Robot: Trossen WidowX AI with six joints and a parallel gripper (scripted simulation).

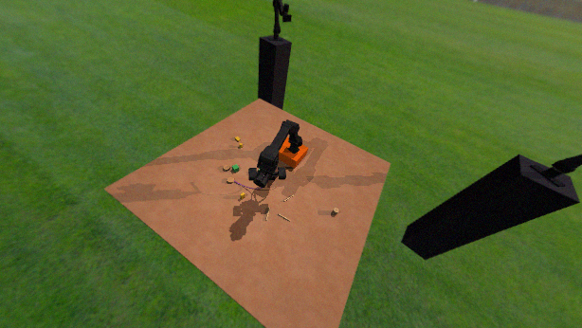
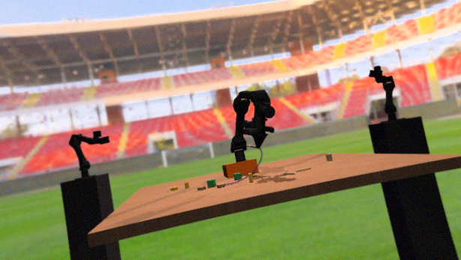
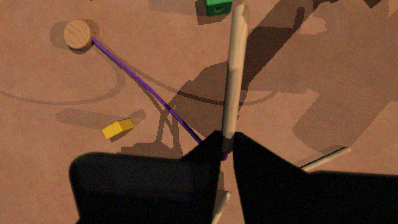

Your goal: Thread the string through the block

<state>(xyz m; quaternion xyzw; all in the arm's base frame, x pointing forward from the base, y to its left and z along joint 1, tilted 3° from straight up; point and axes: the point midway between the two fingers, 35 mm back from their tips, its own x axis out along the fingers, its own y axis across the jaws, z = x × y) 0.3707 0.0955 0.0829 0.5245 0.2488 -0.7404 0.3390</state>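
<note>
My gripper tip is 11 cm short of the yellow piece, 7 cm to the left of it and 12 cm above it. The rest, counted from my gripper tip: green cube: 1 cm ahead, 25 cm to the right, 12 cm below; then thin wooden stick: 1 cm behind, 1 cm to the right, 1 cm above; then round wooden button: 9 cm ahead, 21 cm to the right, 13 cm below.
</note>
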